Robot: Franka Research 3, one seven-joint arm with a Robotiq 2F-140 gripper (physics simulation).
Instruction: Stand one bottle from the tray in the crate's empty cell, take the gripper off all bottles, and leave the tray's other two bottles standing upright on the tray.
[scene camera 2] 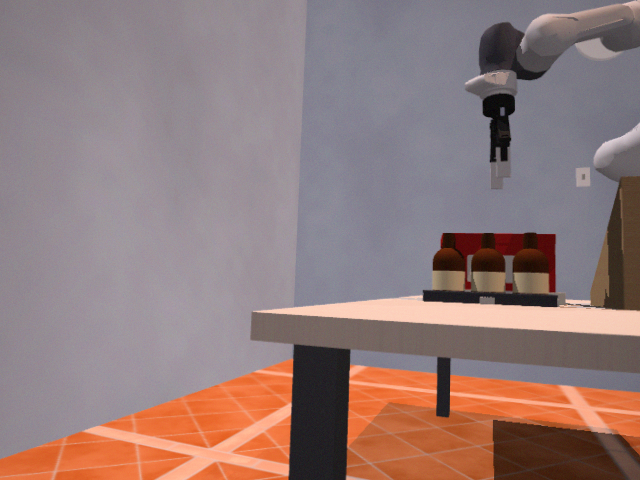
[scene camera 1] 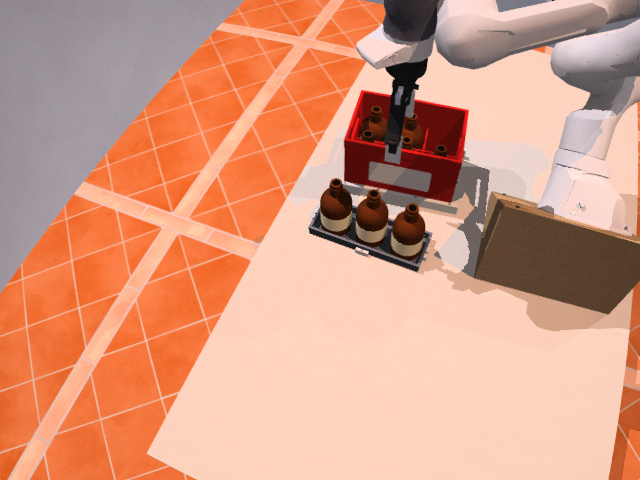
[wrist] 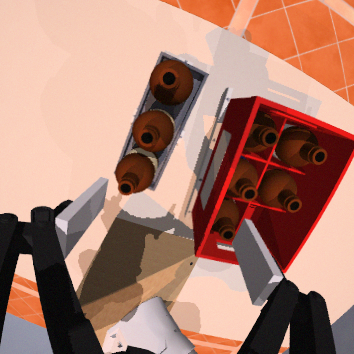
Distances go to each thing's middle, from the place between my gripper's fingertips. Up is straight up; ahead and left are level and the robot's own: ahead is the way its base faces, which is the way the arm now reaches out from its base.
I see the brown bottle [scene camera 2: 530, 275] 7 cm behind my hand, 6 cm to the left of it and 21 cm below it.
